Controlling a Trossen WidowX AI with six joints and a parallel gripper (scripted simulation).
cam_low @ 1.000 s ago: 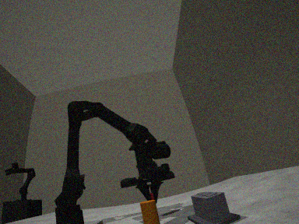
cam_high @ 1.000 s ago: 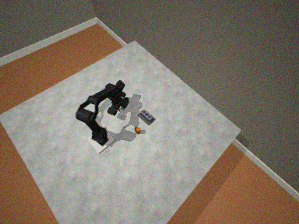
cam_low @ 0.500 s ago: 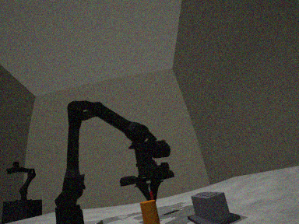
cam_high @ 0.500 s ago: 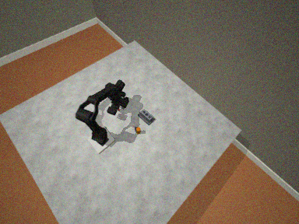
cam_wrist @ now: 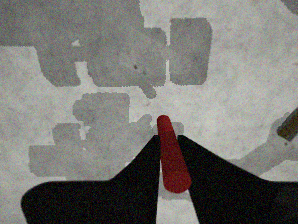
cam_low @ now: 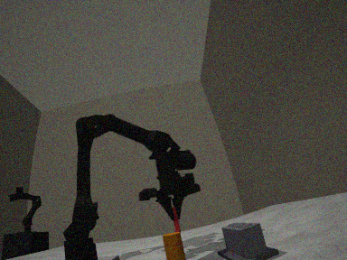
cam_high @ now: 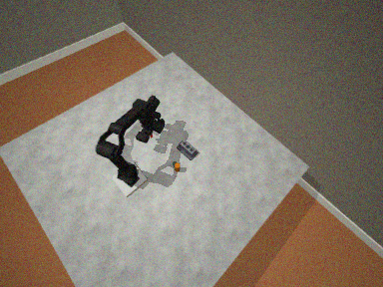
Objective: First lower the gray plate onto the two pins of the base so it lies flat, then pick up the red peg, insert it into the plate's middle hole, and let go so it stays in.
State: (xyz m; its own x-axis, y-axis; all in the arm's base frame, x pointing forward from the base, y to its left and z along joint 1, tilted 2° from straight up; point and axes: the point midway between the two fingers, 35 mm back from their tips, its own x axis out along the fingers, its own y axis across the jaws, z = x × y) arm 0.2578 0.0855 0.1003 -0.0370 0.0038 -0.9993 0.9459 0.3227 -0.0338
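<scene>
My gripper tip is 90 mm short of the gray plate, 210 mm to the left of it and 50 mm above it. Round my gripper tip: red peg (right at my gripper tip); small orange block (40 mm behind, 240 mm to the right, 50 mm below); dark flat base (90 mm ahead, 210 mm to the right, 80 mm below).
</scene>
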